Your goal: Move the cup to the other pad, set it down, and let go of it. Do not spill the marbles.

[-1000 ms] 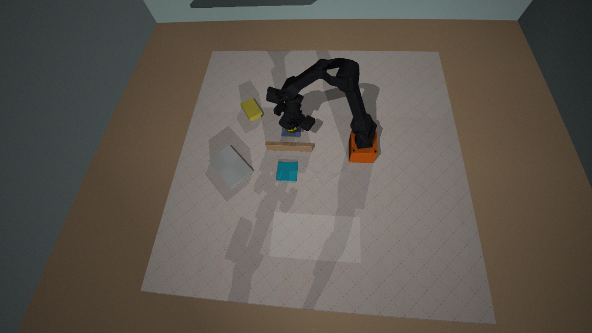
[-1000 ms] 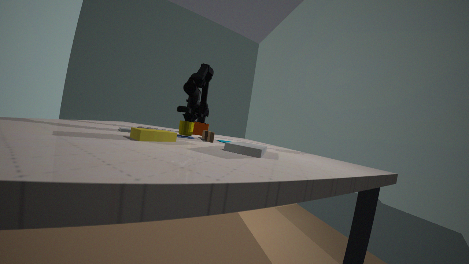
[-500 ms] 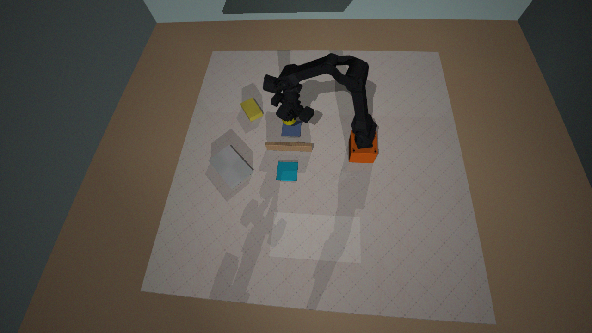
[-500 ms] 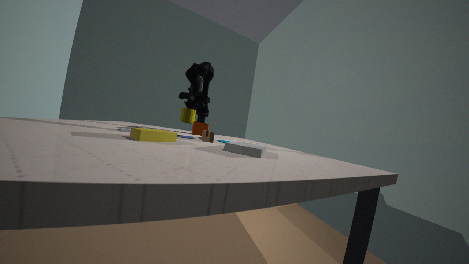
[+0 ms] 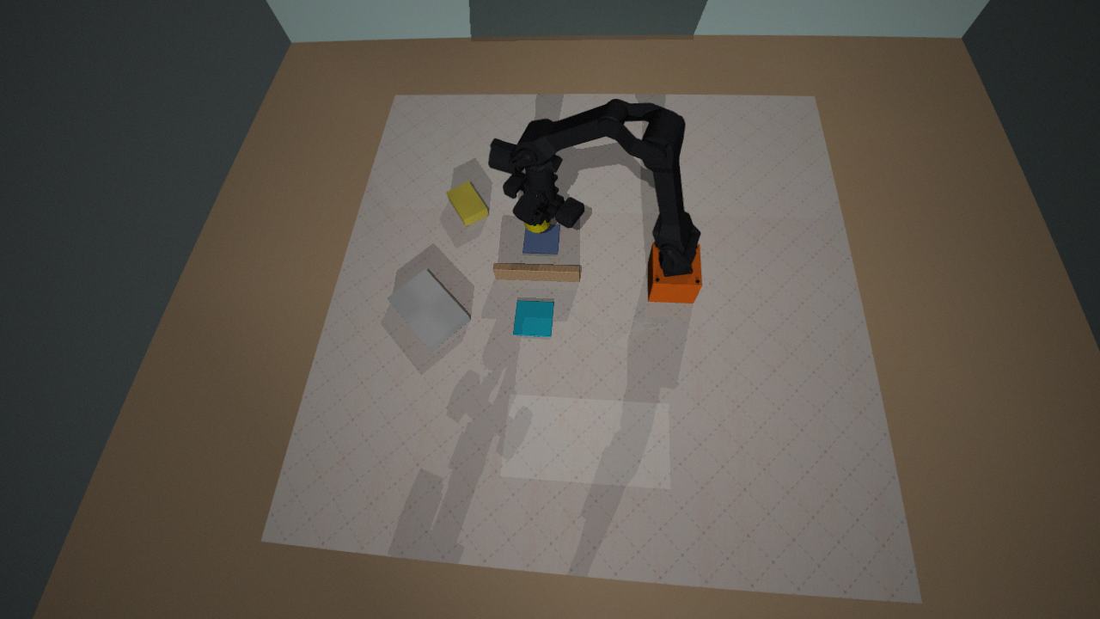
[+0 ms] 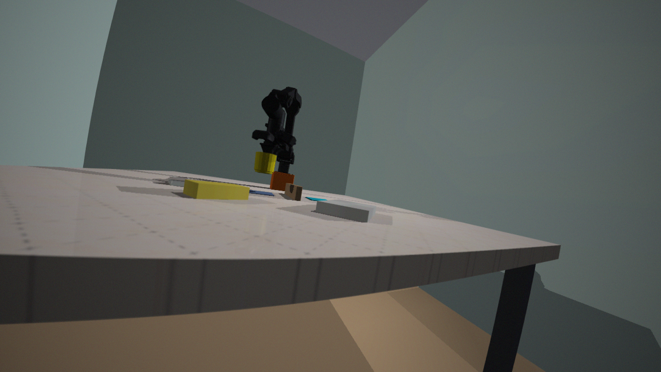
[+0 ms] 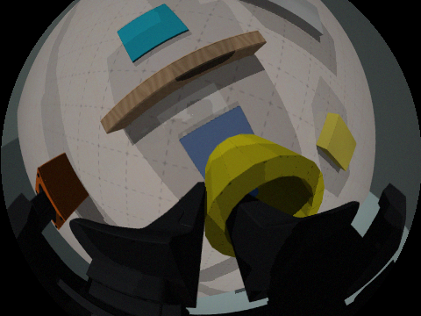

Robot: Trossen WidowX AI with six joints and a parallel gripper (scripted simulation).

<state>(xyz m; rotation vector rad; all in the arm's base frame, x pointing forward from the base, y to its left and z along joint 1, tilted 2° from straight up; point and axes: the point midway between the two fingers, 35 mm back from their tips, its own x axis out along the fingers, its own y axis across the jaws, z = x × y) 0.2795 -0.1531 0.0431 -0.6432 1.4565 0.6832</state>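
Now: the teal pad 6 cm ahead of my gripper tip, 20 cm to the left of it and 11 cm below it. The rest, counted from my gripper tip: grey block: 31 cm ahead, 15 cm to the left, 9 cm below; then wooden bar: 4 cm ahead, 9 cm to the left, 9 cm below; then cup: 2 cm ahead, 2 cm to the right.
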